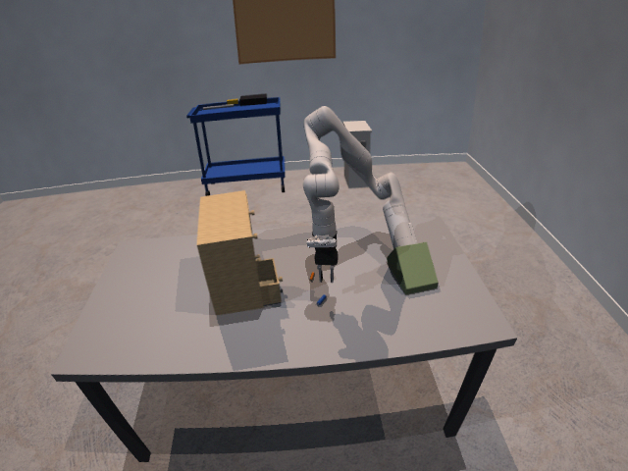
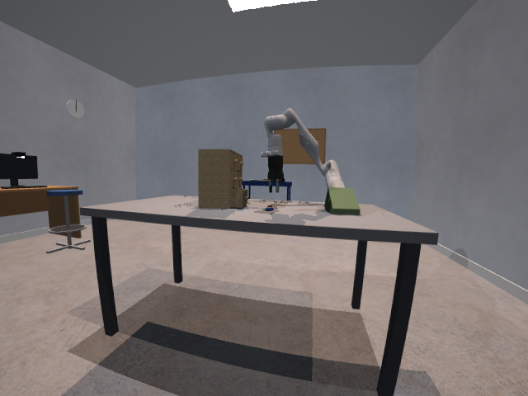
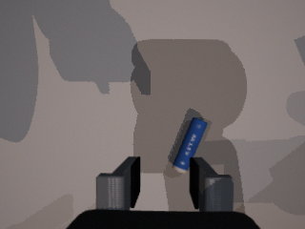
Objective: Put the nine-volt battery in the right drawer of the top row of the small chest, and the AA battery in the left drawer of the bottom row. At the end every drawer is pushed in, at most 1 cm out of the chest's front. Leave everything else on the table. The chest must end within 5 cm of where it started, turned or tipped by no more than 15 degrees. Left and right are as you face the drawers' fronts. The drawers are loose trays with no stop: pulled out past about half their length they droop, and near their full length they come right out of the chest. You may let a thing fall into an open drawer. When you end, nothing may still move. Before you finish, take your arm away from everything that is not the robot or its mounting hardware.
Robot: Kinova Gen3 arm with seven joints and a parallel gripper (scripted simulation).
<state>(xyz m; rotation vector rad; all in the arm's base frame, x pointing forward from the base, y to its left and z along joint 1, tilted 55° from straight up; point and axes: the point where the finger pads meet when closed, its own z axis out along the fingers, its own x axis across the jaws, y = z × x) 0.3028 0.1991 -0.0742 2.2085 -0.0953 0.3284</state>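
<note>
My hand is 100 mm above the blue cylindrical battery, 20 mm short of it and 10 mm to the right of it. From my hand the other things lie so: orange nine-volt battery: 340 mm ahead, 150 mm to the right, 110 mm above; then orange AA battery: 130 mm to the right, 100 mm below, 50 mm ahead.
</note>
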